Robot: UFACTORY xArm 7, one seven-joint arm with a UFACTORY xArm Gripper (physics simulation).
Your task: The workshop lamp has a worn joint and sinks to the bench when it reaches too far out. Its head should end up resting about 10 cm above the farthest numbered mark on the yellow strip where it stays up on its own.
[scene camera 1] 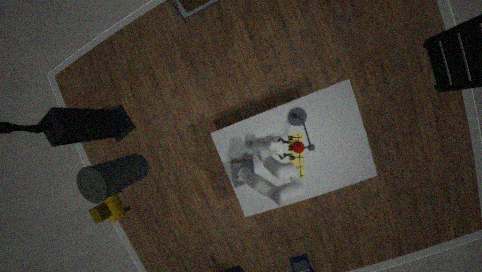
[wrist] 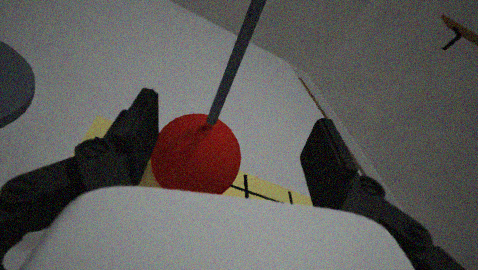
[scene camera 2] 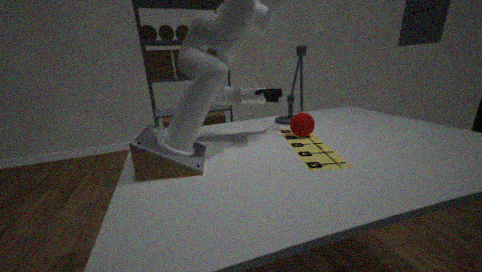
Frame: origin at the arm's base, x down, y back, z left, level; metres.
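Seen in the pictures: gripper, fingertip midpoint: (scene camera 1: 291, 148) (wrist: 235, 126) (scene camera 2: 280, 95); arm's base, link origin: (scene camera 1: 244, 173) (scene camera 2: 176, 146).
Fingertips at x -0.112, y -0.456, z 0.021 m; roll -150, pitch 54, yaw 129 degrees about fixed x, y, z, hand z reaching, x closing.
Pixels of each thing's top centre, then the offset from my fingertips to it. "pt": a spot on its surface instead. Level surfaces: height alone.
- round grey base, surface spot: (wrist: 14, 85) pt dx +0.161, dy -0.189, dz +0.094 m
- red ball-shaped head, surface spot: (wrist: 197, 152) (scene camera 1: 295, 146) pt dx +0.087, dy -0.045, dz -0.038 m
- yellow strip, surface spot: (wrist: 267, 189) pt dx +0.174, dy -0.034, dz -0.210 m
- white table, surface height: dx +0.175 m
- lamp's upper joint, surface spot: (scene camera 2: 301, 50) pt dx -0.170, dy -0.083, dz -0.028 m
The lamp has a round grey base (scene camera 1: 297, 116) (scene camera 2: 282, 120) (wrist: 14, 85), a thin grey arm (scene camera 1: 306, 131) (wrist: 239, 57) and a red ball-shaped head (scene camera 1: 298, 147) (scene camera 2: 302, 124) (wrist: 197, 152). The head hangs over the yellow strip (scene camera 1: 298, 167) (scene camera 2: 326, 155) (wrist: 267, 189), toward its low-numbered end; mark 5 lies at the strip's nearer end in scene camera 2. My gripper (scene camera 1: 291, 148) (scene camera 2: 281, 95) (wrist: 235, 126) is open and holds nothing. It is higher than the head. In the wrist view the head shows between the spread fingers, close beside the left one. The exact height of the head cannot be told.
The robot's wedge-shaped mount (scene camera 2: 167, 166) stands on the white table (scene camera 1: 345, 120) (scene camera 2: 225, 215). The lamp's upper joint (scene camera 1: 311, 147) (scene camera 2: 301, 50) rises above the gripper. A shelf unit (scene camera 2: 151, 95) stands behind the table. A grey cylinder (scene camera 1: 112, 177) stands away from the table.
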